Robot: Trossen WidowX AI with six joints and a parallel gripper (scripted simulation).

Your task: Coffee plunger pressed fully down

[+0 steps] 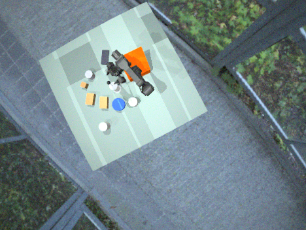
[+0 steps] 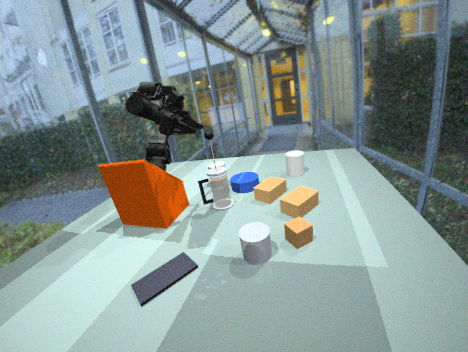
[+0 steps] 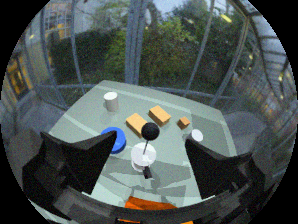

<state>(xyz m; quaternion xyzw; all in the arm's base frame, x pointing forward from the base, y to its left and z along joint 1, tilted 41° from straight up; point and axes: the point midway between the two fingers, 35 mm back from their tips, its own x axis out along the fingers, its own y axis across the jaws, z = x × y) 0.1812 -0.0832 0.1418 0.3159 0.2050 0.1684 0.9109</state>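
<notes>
Right now the glass coffee press is 1 cm ahead of my gripper tip and 16 cm below it. Round my gripper tip: blue disc 7 cm ahead, 16 cm to the left, 27 cm below.
</notes>
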